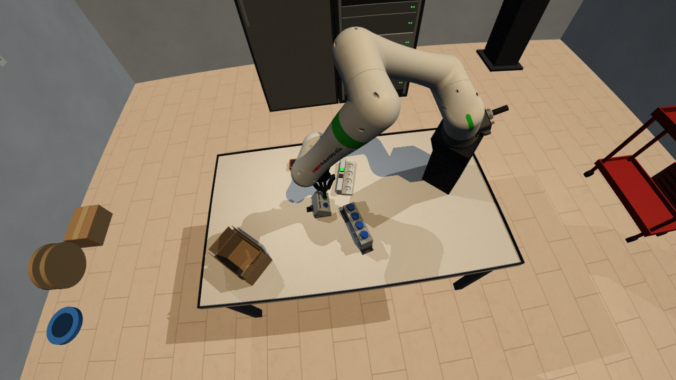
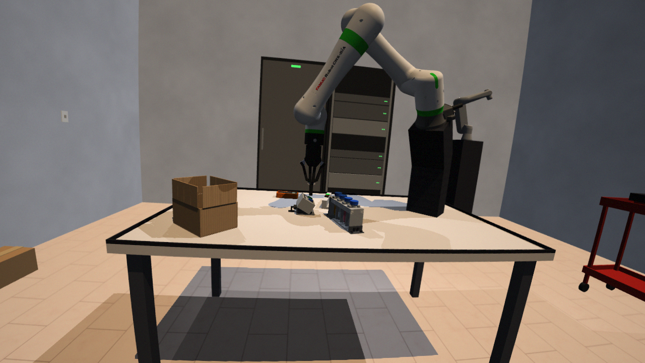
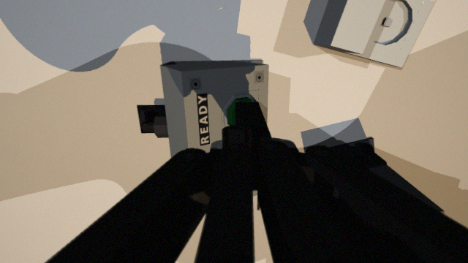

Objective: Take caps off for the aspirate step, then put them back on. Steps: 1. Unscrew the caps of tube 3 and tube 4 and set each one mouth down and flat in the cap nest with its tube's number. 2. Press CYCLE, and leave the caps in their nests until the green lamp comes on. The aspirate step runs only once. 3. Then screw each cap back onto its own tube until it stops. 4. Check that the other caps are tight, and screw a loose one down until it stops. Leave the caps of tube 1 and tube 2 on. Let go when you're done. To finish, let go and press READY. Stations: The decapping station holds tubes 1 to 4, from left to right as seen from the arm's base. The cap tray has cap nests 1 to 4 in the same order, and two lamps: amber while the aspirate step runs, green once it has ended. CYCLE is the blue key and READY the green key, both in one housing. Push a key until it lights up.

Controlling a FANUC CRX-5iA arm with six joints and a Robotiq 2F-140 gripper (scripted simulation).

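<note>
My hand is 50 mm above the green ready key. The rest, counted from my hand: blue cycle key: 50 mm to the left, 50 mm below; key housing: 20 mm ahead, 20 mm to the left, 60 mm below; blue cap: 140 mm behind, 150 mm to the left.
</note>
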